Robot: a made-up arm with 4 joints.
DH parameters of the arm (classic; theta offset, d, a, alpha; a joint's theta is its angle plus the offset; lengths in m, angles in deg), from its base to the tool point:
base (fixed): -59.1 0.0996 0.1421 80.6
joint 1: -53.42 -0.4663 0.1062 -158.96
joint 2: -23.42 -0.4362 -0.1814 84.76
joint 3: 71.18 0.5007 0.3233 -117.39
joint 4: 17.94 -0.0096 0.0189 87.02
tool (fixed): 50.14 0.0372 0 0
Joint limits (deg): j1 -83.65..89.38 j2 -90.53..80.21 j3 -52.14..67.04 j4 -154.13..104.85
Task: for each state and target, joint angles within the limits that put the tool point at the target. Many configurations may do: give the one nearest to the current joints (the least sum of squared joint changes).
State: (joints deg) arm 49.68 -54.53 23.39 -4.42
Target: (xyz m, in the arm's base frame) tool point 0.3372 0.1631 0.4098
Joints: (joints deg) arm 15.63 -29.57 -4.49 14.41
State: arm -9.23 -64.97 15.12 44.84
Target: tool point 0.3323 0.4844 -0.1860
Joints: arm 24.86 -88.84 24.40 47.63
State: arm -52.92 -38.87 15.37 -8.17
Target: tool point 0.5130 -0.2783 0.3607
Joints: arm -35.73 8.46 34.92 -29.74
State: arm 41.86 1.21 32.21 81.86
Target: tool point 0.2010 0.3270 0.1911
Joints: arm 71.34 -15.53 10.96 95.56
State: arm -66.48 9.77 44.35 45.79
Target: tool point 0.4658 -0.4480 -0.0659
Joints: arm -76.69 31.95 54.47 51.12
